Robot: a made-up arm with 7 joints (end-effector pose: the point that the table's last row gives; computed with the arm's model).
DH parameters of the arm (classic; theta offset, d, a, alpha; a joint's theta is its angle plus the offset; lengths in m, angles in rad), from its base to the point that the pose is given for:
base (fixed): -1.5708 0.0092 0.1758 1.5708
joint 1: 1.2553 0 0.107 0
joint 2: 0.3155 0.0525 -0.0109 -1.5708
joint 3: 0 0.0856 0.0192 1.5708
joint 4: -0.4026 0 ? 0
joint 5: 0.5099 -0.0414 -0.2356 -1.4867
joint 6: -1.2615 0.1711 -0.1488 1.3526
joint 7: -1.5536 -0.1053 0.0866 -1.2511
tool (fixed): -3.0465 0.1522 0 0
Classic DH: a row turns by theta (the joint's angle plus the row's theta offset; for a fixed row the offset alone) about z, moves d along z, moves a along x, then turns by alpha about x.
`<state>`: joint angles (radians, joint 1 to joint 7).
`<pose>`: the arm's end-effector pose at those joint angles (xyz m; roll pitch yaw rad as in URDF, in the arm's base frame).
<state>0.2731 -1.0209 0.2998 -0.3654 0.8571 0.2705 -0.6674</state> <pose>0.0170 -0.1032 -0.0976 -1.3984 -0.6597 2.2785</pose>
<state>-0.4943 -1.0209 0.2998 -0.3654 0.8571 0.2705 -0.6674</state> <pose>0.0170 -0.0494 -0.0173 -2.4712 -1.0312 3.1287</pose>
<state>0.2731 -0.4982 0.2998 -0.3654 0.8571 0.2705 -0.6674</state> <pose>0.0170 -0.2202 -0.1076 -1.0583 -0.2334 2.1271</pose>
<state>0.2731 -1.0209 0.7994 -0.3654 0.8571 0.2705 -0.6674</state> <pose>-0.0865 -0.0971 -0.1043 -1.0190 -0.9102 2.3502</pose>
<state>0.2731 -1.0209 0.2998 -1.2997 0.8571 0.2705 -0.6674</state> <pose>-0.0019 0.1011 0.0085 -2.8460 -1.2621 -2.9243</pose>
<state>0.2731 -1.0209 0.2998 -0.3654 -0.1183 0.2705 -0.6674</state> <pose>0.0124 0.0882 0.0599 -2.9773 -1.2593 -2.8081</pose>
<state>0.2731 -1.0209 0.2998 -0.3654 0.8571 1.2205 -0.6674</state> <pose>-0.0518 -0.1127 -0.1403 -0.1304 -0.7703 1.5679</pose>
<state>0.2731 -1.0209 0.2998 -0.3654 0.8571 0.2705 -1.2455</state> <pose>0.0800 -0.0825 -0.1671 -1.9688 -0.7861 3.0374</pose>
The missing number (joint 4, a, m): 0.0521
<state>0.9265 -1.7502 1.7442 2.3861 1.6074 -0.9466 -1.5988</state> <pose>-0.0223 0.1765 0.0663 -0.6752 -1.0502 -0.2445</pose>
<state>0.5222 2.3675 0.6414 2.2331 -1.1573 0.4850 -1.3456</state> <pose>0.0172 -0.0267 0.3977 2.6915 0.6730 -2.3429</pose>
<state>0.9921 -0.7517 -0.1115 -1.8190 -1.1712 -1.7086 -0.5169</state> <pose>-0.0433 -0.0039 0.2172 0.1948 -0.8614 -2.0887</pose>
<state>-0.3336 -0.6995 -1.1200 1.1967 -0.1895 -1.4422 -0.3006</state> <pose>0.0148 -0.2453 0.0584 2.7188 0.1211 0.7885</pose>
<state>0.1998 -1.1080 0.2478 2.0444 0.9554 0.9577 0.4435</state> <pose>0.0712 -0.3382 0.2095 2.5320 0.5353 -1.2721</pose>
